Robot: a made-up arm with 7 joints.
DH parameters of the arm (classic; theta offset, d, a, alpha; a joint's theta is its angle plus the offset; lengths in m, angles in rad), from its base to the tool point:
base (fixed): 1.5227 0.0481 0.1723 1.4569
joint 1: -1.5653 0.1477 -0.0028 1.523
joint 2: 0.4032 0 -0.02 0
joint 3: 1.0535 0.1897 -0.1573 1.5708
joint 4: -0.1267 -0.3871 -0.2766 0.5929
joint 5: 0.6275 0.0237 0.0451 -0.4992
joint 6: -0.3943 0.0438 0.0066 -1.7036
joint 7: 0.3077 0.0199 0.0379 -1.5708
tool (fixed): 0 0.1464 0 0
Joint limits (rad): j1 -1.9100..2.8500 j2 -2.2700..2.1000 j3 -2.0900..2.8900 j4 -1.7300..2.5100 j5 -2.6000..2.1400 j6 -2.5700..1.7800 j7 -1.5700..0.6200
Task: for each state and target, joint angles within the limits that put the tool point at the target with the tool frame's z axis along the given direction. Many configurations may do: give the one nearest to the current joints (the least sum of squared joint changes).
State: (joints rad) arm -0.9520 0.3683 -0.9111 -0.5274 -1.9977 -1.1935 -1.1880
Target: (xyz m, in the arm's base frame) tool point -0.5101 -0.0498 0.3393 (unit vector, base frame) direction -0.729 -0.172 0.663
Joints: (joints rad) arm -0.4091 0.9622 -0.3806 -0.5556 -1.4183 -1.1741 -0.4828
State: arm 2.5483 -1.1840 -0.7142 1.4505 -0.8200 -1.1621 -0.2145
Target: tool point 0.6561 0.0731 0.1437 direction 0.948 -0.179 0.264
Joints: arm 2.6251 -1.1089 -0.6536 1.6135 -0.6789 -1.0708 -0.1721
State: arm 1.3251 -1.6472 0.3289 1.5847 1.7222 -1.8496 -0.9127
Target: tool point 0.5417 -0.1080 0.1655 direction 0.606 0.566 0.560
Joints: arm 1.7422 -1.7359 0.2321 0.8802 0.8568 -2.5080 -1.5614
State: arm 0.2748 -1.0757 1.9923 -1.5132 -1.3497 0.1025 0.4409
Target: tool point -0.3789 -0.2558 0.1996 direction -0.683 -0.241 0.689
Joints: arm -0.3665 -0.8371 2.1339 -1.3804 -1.3132 -0.2781 -0.0527
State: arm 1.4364 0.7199 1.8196 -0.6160 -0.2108 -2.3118 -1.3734
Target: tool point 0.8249 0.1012 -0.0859 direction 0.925 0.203 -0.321
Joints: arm 1.1560 1.5694 2.3244 -0.1113 -0.9030 -2.5080 -0.7237
